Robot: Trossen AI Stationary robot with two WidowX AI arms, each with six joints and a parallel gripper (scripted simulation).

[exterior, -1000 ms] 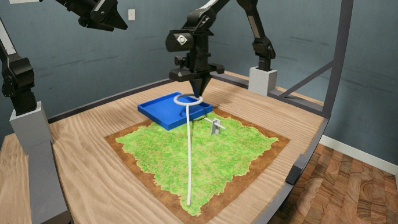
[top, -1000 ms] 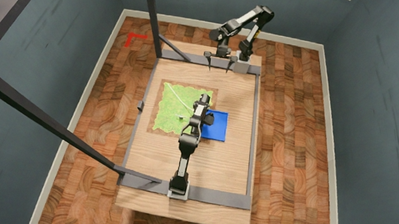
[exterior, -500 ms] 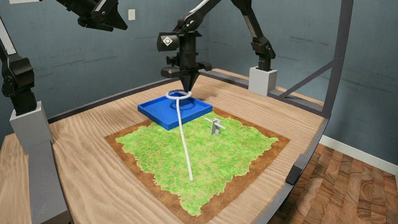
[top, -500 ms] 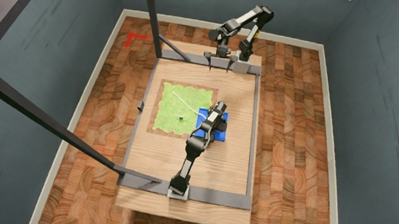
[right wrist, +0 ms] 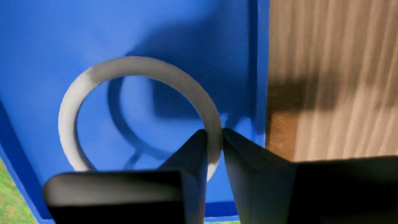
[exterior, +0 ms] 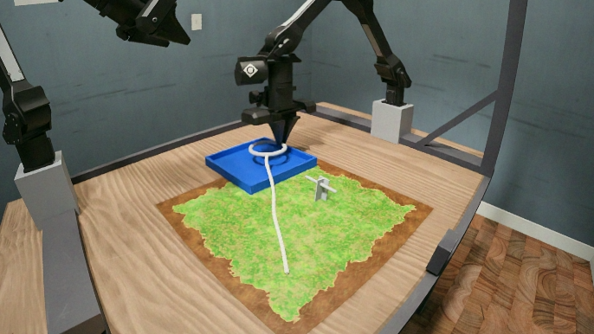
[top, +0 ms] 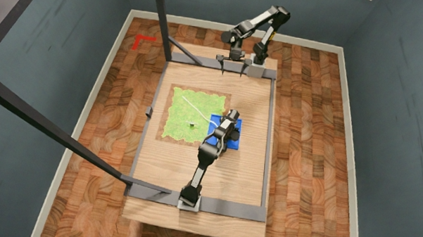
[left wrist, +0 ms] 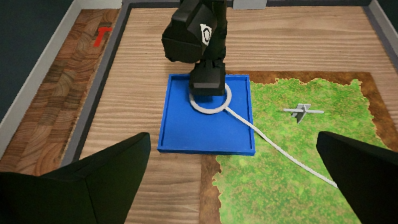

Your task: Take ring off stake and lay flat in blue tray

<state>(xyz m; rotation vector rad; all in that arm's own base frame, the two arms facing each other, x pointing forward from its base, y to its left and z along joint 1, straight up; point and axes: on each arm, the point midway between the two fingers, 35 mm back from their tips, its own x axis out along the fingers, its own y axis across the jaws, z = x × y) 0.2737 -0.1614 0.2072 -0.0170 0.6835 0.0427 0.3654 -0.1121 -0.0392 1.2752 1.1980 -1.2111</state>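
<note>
The ring lies 4 cm to the left of my right hand, 3 cm below it and 1 cm behind it. The rest, counted from my right hand: grey stake: 20 cm behind, 5 cm below, 2 cm to the left; blue tray: 6 cm to the left, 6 cm below, 1 cm behind; green grass mat: 22 cm behind, 8 cm to the left, 8 cm below.
</note>
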